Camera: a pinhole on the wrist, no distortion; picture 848 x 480 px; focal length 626.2 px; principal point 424.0 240.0 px. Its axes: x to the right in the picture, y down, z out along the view. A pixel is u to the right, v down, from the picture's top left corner.
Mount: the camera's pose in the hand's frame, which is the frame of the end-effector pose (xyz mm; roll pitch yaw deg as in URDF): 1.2 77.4 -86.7 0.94 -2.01 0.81
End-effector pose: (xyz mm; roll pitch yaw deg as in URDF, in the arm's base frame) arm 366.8 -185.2 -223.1 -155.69 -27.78 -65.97
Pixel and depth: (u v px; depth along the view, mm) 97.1 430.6 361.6
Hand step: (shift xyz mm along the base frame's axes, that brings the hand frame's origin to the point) -59.3 5.9 -376.6
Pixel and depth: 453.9 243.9 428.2
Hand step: 135.0 -120.7 -299.2
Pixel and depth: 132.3 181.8 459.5
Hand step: 99.8 91.0 -408.7
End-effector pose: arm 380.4 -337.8 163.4 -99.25 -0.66 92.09
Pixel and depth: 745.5 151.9 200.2
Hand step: -110.9 94.1 -64.3
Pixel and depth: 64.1 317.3 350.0
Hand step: -227.5 -219.3 -154.1
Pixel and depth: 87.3 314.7 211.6
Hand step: -99.5 -122.6 -117.0
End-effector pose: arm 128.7 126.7 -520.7 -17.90 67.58 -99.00
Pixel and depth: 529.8 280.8 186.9
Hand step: 100.8 -91.3 2.5
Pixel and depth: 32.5 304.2 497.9
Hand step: 199.9 -228.7 435.1
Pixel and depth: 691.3 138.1 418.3
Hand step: 50.7 -370.4 -32.0
